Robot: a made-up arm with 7 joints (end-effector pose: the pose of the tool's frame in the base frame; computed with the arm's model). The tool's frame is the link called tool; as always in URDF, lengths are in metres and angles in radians.
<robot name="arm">
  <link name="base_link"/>
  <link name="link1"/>
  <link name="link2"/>
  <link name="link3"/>
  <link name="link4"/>
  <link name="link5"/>
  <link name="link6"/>
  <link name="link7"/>
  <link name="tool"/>
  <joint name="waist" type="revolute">
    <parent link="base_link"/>
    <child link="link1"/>
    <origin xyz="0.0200 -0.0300 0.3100"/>
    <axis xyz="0 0.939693 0.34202"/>
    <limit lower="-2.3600" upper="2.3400"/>
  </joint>
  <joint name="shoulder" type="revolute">
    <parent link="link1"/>
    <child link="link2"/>
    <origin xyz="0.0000 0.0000 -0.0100"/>
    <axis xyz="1 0 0"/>
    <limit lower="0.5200" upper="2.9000"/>
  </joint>
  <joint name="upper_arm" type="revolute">
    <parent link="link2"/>
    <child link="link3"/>
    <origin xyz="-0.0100 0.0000 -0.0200"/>
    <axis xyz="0 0 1"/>
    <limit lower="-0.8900" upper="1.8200"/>
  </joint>
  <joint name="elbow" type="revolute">
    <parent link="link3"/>
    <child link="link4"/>
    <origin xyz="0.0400 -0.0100 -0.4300"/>
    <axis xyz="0 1 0"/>
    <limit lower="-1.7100" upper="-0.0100"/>
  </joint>
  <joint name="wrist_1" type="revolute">
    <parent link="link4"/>
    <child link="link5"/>
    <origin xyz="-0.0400 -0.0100 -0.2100"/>
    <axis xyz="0 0 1"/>
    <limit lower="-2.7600" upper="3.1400"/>
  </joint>
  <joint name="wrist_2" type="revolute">
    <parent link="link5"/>
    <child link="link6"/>
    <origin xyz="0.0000 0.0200 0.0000"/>
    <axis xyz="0 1 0"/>
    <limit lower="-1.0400" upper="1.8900"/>
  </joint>
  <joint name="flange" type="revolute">
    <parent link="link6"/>
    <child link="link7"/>
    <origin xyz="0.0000 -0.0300 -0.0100"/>
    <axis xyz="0 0 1"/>
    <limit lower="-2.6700" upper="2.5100"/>
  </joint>
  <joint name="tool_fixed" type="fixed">
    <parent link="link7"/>
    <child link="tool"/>
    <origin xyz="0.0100 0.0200 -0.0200" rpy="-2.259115 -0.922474 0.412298"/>
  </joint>
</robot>
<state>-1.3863 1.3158 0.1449 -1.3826 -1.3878 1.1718 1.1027</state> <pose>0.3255 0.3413 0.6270 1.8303 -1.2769 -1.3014</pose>
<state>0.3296 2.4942 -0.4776 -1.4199 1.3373 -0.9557 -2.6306</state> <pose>0.2795 0.3897 0.5382 0.8082 2.4849 -0.9966</pose>
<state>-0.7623 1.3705 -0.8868 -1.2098 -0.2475 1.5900 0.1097</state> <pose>0.4319 0.4392 0.2178 -0.2487 0.1453 -0.9983</pose>
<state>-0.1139 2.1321 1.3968 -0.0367 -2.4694 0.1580 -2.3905</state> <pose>-0.0098 0.5632 0.6569 -1.4509 2.0192 1.5794</pose>
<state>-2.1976 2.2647 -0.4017 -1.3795 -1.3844 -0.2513 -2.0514</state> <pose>-0.1400 0.4557 0.6409 -0.1188 1.1987 1.0706</pose>
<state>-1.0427 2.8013 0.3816 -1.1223 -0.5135 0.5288 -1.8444</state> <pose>-0.2881 0.1407 0.8411 0.2288 0.5761 0.6550</pose>
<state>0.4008 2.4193 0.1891 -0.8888 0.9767 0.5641 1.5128</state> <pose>0.2906 0.4314 0.6858 0.2134 -1.8085 -1.6265</pose>
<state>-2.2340 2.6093 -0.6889 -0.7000 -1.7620 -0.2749 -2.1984</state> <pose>-0.2905 0.5750 0.3733 -1.2995 1.8042 0.7959</pose>
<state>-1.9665 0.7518 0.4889 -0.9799 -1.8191 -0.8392 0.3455</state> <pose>0.4455 0.1058 0.7764 1.3307 0.4229 -2.5031</pose>
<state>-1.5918 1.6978 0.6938 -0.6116 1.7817 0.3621 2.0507</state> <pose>0.1110 0.5286 0.6631 0.4822 0.6101 -0.7730</pose>
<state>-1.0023 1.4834 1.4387 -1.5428 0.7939 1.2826 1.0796</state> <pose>0.0655 0.4934 0.5443 -0.2160 1.9970 0.7960</pose>
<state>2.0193 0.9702 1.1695 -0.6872 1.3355 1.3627 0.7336</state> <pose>-0.4484 0.3529 0.5907 0.7487 -1.2012 0.5154</pose>
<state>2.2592 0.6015 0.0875 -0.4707 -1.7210 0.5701 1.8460</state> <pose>-0.5411 0.0291 0.6939 -1.1821 0.8023 0.3029</pose>
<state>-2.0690 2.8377 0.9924 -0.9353 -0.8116 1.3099 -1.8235</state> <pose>-0.5522 0.2952 0.2262 -0.2028 -1.5422 -0.1906</pose>
